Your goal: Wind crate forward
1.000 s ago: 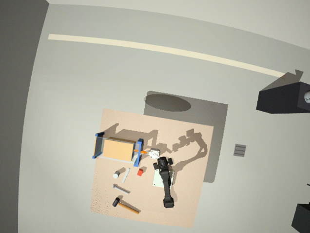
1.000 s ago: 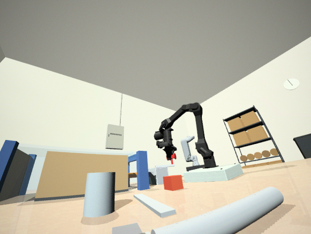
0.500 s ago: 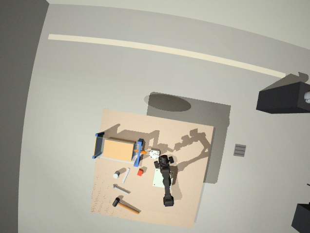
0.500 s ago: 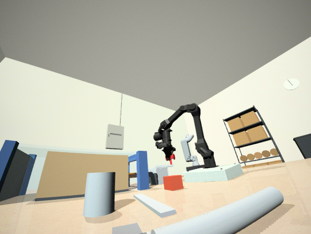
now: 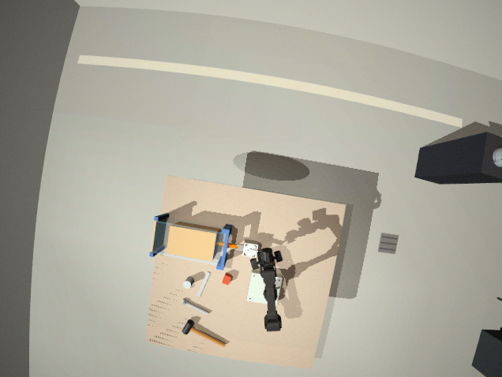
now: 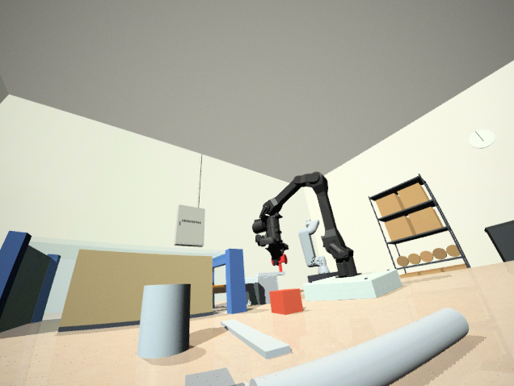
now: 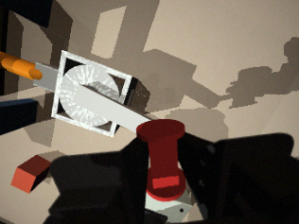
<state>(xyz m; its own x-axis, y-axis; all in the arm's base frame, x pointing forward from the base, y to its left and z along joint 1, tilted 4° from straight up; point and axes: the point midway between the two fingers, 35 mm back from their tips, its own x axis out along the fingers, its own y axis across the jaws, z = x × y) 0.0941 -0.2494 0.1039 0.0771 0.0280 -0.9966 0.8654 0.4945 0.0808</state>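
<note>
Now: gripper tip 30 mm short of the winch crank handle, 20 mm above it and 10 mm to the right of it. The rest, counted from my gripper tip: winch: 100 mm below, 80 mm ahead; blue frame: 250 mm ahead, 20 mm to the left, 20 mm below; red knob: 10 mm to the left, 10 mm behind, 10 mm above.
</note>
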